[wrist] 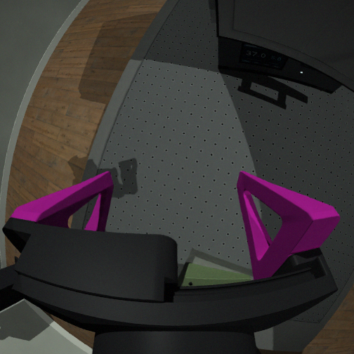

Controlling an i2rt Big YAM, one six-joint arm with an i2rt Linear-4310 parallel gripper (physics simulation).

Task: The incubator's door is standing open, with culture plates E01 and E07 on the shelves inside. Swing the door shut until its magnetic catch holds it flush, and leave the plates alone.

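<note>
The incubator is at the upper right of the wrist view, in shadow, with a lit display reading 37.0 and 5.0 on its lower front strip. Above the strip is a broad dark panel, which looks like the door across the front. It is cut off by the view's edge, so whether it sits flush cannot be told. Plates E01 and E07 do not show. My gripper is open, its two magenta fingers wide apart with nothing between them. It is below and left of the incubator in the view, apart from it.
A grey perforated board lies under the gripper and incubator. A dark handle-shaped shadow falls on it below the display. A green block shows behind the gripper body at the bottom. Wooden flooring lies to the left.
</note>
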